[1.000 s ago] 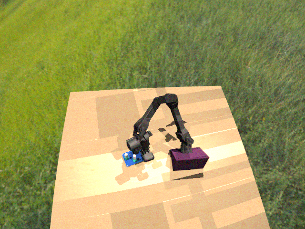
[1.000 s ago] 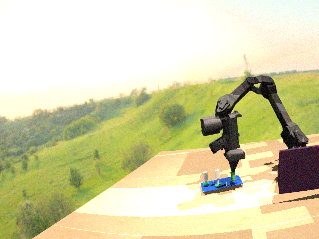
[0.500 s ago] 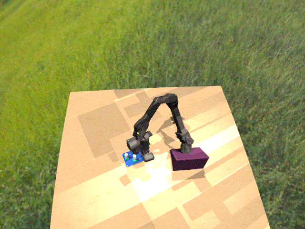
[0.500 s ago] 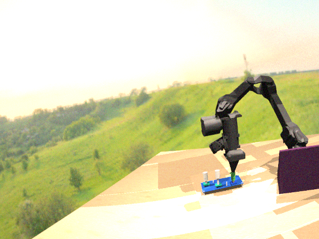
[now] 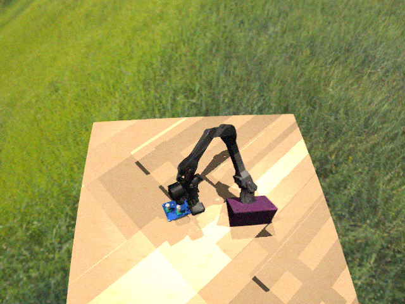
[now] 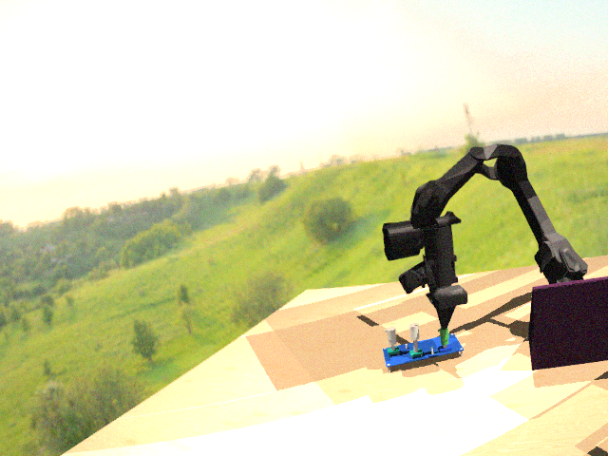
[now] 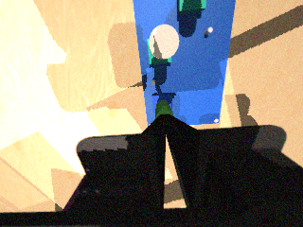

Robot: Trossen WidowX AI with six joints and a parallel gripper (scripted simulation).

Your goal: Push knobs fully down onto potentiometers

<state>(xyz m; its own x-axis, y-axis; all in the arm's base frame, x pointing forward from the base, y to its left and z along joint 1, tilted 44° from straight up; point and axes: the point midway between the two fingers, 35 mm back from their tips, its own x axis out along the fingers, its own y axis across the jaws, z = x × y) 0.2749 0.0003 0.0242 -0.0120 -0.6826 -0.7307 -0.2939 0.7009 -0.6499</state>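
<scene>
Right now the green knob is 2 cm below my gripper tip. Round my gripper tip: grey knob (11 cm ahead).
</scene>
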